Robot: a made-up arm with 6 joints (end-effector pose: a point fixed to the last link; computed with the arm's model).
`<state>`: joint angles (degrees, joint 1 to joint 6).
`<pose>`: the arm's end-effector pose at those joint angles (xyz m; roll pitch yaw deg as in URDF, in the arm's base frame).
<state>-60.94 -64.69 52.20 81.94 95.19 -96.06</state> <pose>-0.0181 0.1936 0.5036 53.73 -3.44 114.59</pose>
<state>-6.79 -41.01 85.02 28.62 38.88 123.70</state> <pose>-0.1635 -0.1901 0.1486 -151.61 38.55 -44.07</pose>
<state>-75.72 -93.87 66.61 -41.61 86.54 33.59</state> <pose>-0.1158 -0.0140 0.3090 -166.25 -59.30 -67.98</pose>
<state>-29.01 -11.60 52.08 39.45 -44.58 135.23</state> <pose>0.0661 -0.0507 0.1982 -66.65 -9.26 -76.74</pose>
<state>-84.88 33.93 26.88 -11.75 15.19 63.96</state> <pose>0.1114 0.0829 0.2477 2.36 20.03 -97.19</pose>
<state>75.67 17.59 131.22 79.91 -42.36 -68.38</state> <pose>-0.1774 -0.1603 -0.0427 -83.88 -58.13 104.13</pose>
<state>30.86 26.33 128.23 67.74 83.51 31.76</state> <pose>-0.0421 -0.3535 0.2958 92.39 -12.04 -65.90</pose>
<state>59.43 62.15 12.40 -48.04 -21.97 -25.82</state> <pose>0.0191 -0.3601 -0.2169 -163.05 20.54 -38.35</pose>
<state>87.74 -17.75 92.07 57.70 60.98 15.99</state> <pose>-0.1530 -0.3240 -0.2244 159.13 28.83 -83.74</pose>
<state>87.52 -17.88 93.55 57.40 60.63 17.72</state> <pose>-0.1523 -0.3247 -0.2233 159.69 29.10 -83.36</pose>
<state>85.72 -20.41 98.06 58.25 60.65 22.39</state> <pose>-0.1403 -0.3397 -0.2186 163.98 27.80 -78.07</pose>
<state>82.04 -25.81 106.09 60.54 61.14 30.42</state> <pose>-0.1146 -0.3702 -0.2013 170.34 23.06 -67.74</pose>
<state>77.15 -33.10 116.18 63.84 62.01 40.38</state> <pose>-0.0821 -0.4050 -0.1623 173.56 14.57 -56.10</pose>
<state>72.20 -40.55 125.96 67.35 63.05 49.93</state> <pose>-0.0558 -0.4294 -0.1080 171.46 5.12 -46.52</pose>
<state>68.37 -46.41 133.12 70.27 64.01 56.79</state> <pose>-0.0417 -0.4394 -0.0591 166.87 -2.17 -40.20</pose>
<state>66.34 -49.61 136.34 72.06 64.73 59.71</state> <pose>-0.0363 -0.4416 -0.0316 163.56 -6.11 -37.10</pose>
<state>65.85 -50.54 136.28 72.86 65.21 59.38</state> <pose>-0.0338 -0.4424 -0.0243 162.61 -7.44 -36.24</pose>
